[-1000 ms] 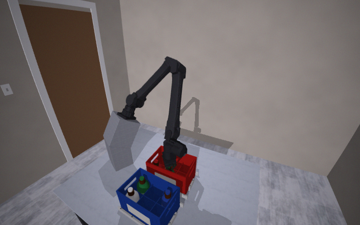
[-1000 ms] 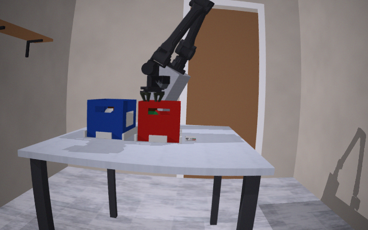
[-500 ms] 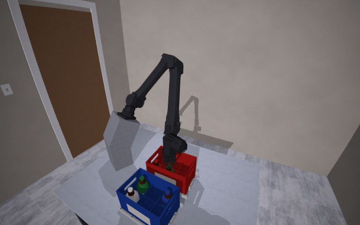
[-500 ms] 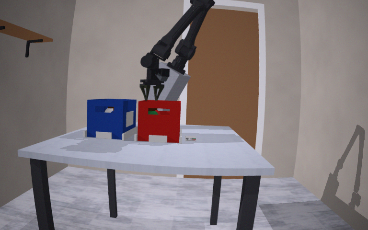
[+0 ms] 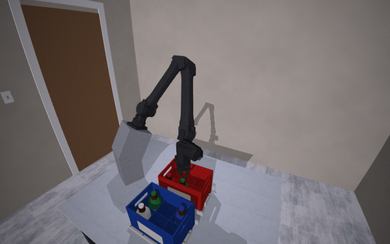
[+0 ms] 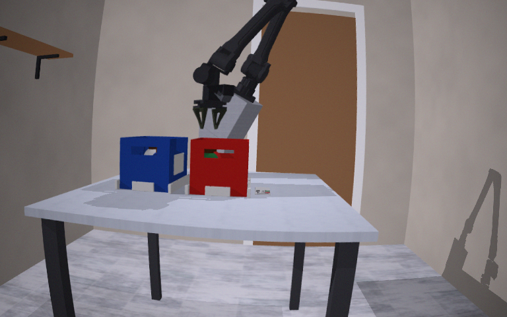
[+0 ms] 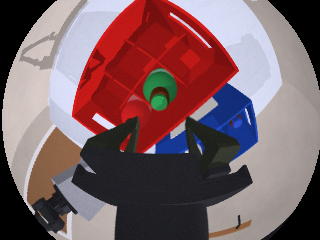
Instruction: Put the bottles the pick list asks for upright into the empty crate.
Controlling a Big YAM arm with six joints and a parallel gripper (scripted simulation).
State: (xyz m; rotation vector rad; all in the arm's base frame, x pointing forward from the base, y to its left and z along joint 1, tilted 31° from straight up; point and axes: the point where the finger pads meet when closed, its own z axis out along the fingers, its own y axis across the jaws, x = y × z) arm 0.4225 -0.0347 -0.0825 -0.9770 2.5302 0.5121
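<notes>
My hand is 24 cm to the left of the white-label bottle, 13 cm above it and 9 cm past it. From my hand the other things lie so: red crate (13 cm below, 5 cm to the left, 1 cm behind); then red-label bottle (13 cm below, 10 cm behind); then blue bottle (15 cm to the right, 13 cm below, 9 cm ahead).
</notes>
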